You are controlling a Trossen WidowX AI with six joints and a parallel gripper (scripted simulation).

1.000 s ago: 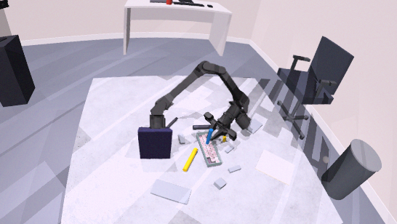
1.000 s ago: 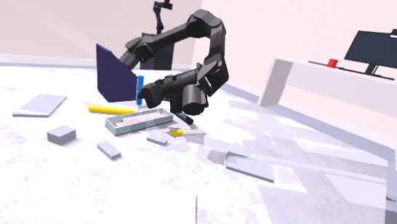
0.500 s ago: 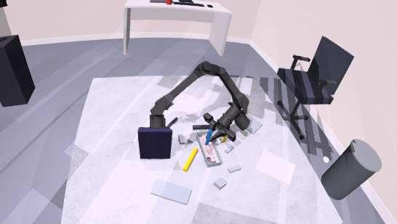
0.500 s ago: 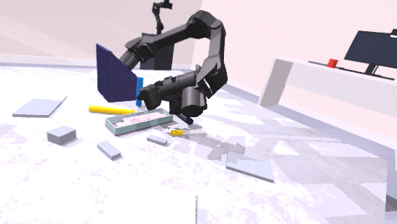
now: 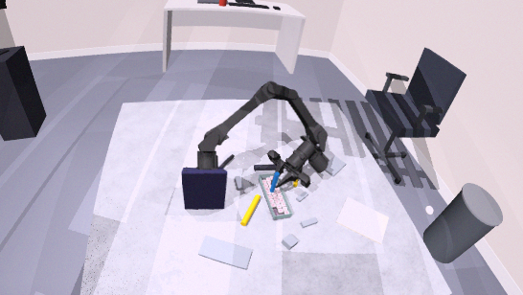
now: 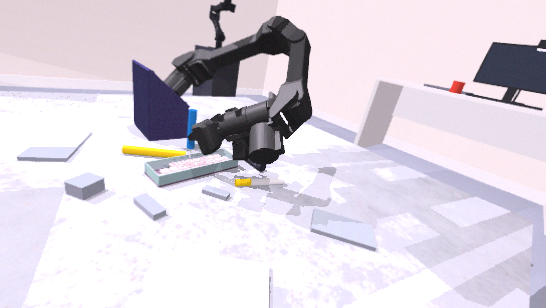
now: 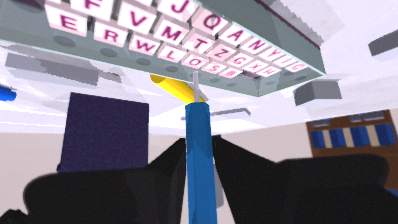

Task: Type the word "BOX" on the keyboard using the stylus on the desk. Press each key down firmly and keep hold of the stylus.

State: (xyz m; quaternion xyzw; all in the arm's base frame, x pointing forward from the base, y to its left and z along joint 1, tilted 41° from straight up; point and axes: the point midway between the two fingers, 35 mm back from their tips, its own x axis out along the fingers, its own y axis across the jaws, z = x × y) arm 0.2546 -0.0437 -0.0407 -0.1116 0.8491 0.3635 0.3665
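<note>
My gripper tip is now 90 mm past the yellow bar, 70 mm above it and 40 mm to the left of it. Round my gripper tip: blue pen 10 mm below; grey stylus tip 50 mm below; dark cylindrical stylus 150 mm to the left, 70 mm below, 50 mm ahead.
</note>
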